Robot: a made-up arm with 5 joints.
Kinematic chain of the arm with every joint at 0, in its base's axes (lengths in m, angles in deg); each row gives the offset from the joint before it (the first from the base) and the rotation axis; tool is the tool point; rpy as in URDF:
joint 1: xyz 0 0 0.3 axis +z
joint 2: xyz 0 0 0 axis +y
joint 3: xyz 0.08 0 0.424 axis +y
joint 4: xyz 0.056 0 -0.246 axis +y
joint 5: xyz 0.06 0 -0.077 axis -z
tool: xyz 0 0 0 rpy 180 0 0
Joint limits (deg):
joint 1: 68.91..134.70
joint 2: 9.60..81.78
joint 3: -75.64..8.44
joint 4: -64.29..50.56
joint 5: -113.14..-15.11
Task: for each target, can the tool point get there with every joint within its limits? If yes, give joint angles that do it. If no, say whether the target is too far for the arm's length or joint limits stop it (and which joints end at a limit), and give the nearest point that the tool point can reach.
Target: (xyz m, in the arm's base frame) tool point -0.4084 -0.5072 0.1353
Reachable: no: joint limits stop it (at a limit: joint 1, joint 2) | nearest point -0.0668 0.0675 0.1841 | short by 0.670 m
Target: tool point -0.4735 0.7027 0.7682
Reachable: no: too far | nearest point -0.3086 0.4580 0.6051 | short by 0.337 m
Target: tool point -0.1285 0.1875 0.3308
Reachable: yes | joints 124.42 19.93 -0.23 -4.54 -54.49
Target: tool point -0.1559 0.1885 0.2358
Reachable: yes | joints 129.59 44.34 -0.50 -18.35 -76.54
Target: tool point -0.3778 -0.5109 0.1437
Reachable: no: joint limits stop it (at a limit: joint 1, joint 2) | nearest point -0.0651 0.0657 0.1932 | short by 0.658 m
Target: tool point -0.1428 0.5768 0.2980
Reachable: yes | joints 103.91 44.91 -68.80 -1.68 -46.33
